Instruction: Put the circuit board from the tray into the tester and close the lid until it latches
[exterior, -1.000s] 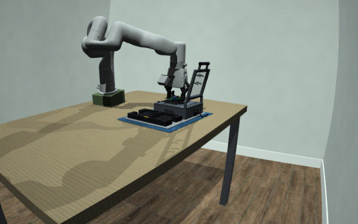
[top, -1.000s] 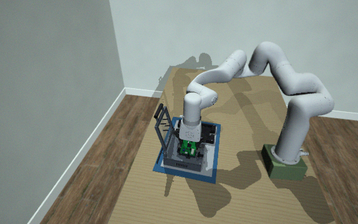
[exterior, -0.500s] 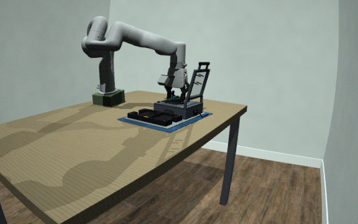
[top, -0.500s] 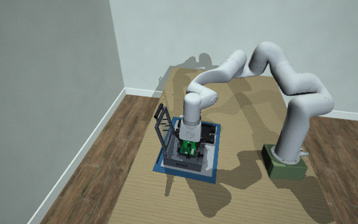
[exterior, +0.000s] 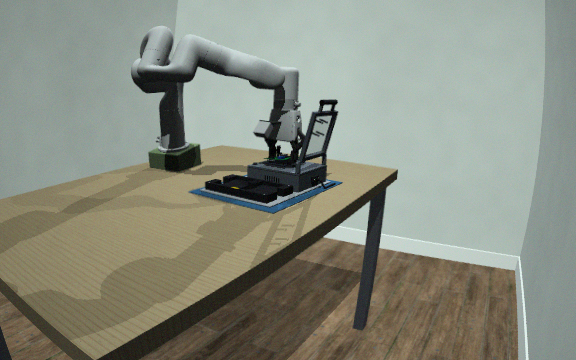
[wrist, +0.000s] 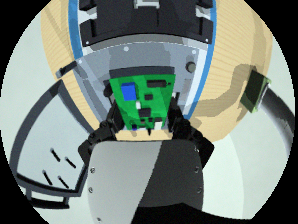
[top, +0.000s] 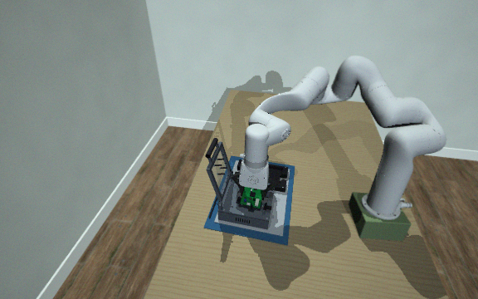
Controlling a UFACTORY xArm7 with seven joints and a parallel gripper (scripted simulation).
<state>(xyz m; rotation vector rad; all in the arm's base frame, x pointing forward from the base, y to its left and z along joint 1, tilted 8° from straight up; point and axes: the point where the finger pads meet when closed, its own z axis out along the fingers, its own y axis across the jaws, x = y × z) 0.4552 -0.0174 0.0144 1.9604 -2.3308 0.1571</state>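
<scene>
The green circuit board is right at my hand. The rest, counted from my hand: lid (12 cm ahead, 10 cm above, 2 cm to the right); tester plate (1 cm to the left, 1 cm below, 1 cm ahead).
</scene>
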